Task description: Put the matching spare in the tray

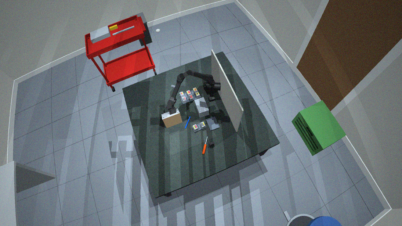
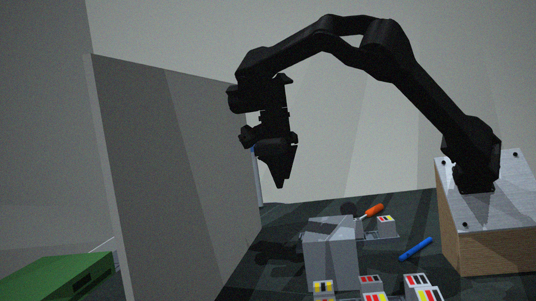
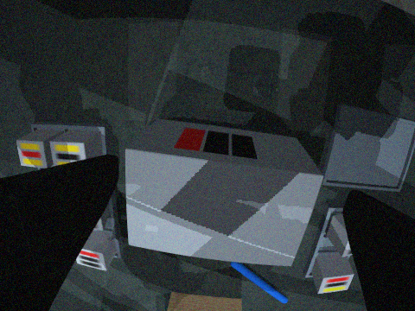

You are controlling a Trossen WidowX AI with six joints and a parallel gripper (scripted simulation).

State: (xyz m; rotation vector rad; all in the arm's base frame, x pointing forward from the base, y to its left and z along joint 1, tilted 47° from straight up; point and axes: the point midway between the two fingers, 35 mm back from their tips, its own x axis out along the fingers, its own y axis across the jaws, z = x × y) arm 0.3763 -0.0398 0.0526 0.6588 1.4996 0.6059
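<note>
Now: gripper tip 22 cm past the grey spare, 17 cm to the right of it and 16 cm above it. Also, from my gripper tip: flat grey tray (4 cm behind, 19 cm to the right, 20 cm below); grey mounted unit (8 cm behind, 1 cm to the left, 15 cm below); white upright panel (16 cm ahead, 2 cm above).
</note>
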